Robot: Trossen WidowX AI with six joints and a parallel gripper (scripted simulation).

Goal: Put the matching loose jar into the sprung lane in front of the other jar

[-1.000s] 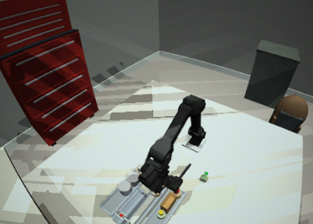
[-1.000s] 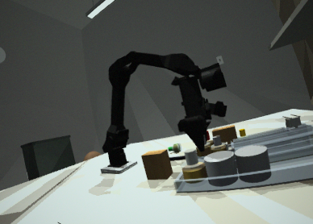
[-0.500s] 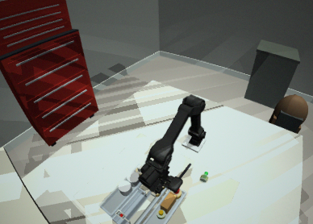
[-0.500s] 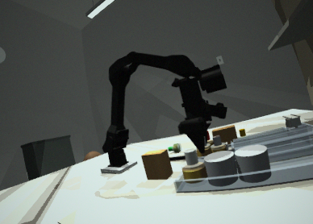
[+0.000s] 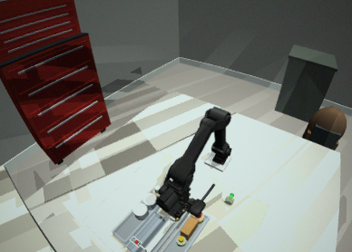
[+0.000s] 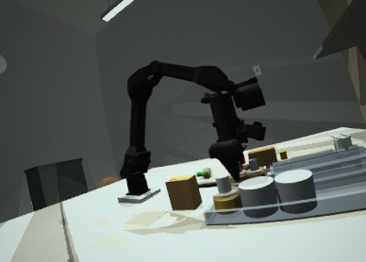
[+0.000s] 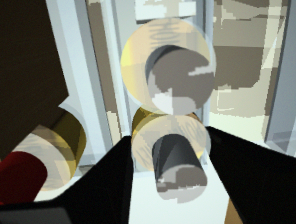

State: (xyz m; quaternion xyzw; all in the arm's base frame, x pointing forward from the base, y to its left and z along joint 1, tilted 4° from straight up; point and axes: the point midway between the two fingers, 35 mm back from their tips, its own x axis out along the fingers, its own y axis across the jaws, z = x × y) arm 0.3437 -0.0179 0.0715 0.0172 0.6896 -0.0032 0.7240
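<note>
Now: gripper tip 120 mm past the black rod, 50 mm to the right of it and 20 mm above it. From my gripper tip the other things lie so: green jar (150 mm behind, 160 mm to the left, 10 mm below); grey rack (140 mm ahead, 30 mm to the right, 10 mm below); brown box (120 mm behind, 80 mm to the right, 10 mm above).
</note>
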